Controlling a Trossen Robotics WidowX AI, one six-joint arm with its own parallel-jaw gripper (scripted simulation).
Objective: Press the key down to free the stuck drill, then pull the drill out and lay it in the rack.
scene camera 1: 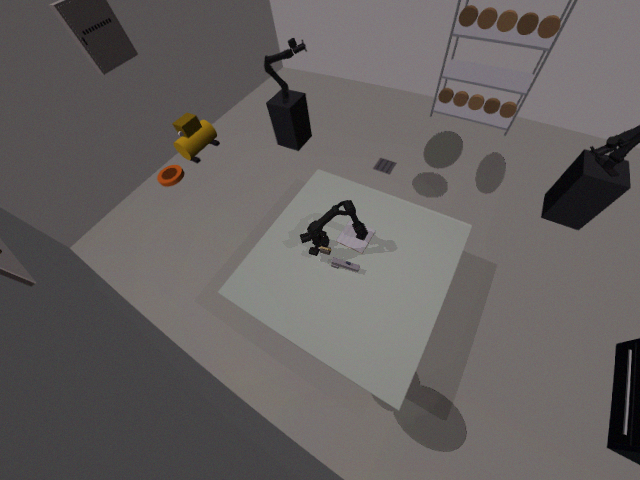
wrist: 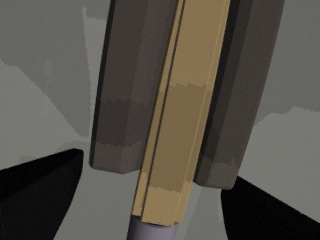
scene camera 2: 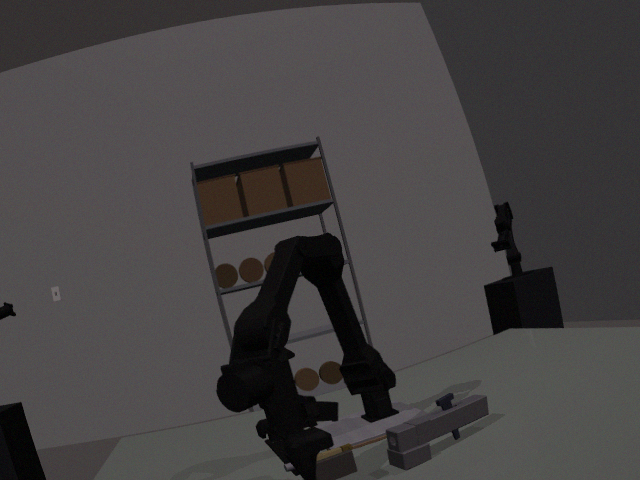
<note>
My gripper (wrist: 154,173) is open, with nothing in its grasp. I also see a drill (wrist: 189,70) and a dark grey rack (wrist: 134,46).
</note>
